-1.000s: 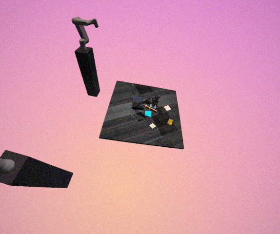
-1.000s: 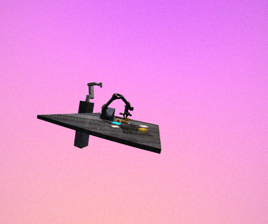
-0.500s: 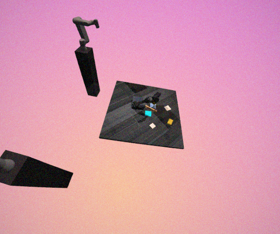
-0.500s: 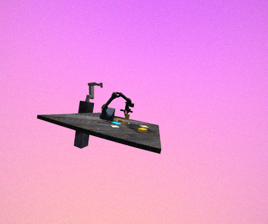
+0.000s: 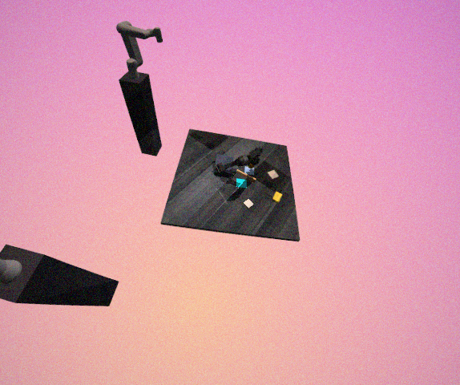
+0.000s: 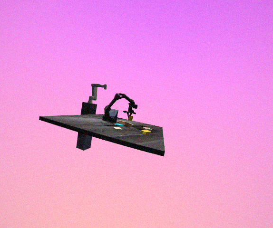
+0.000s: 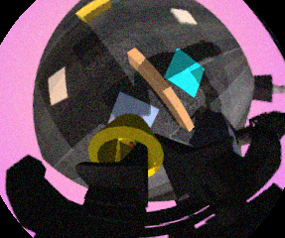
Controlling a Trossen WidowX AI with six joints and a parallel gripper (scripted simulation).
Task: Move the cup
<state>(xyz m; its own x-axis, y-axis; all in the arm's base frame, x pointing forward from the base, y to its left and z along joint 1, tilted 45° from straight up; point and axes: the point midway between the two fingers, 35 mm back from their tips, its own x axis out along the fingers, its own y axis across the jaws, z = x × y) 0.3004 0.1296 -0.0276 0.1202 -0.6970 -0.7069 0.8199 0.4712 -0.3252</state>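
My gripper tip is 18 cm to the left of the cyan pad, 11 cm above it and 4 cm past it. Also, from my gripper tip: cup: 2 cm to the left, 2 cm ahead; then pale blue patch: 11 cm below, 3 cm ahead, 2 cm to the left; then brown block: 9 cm below, 8 cm to the right, 1 cm behind.
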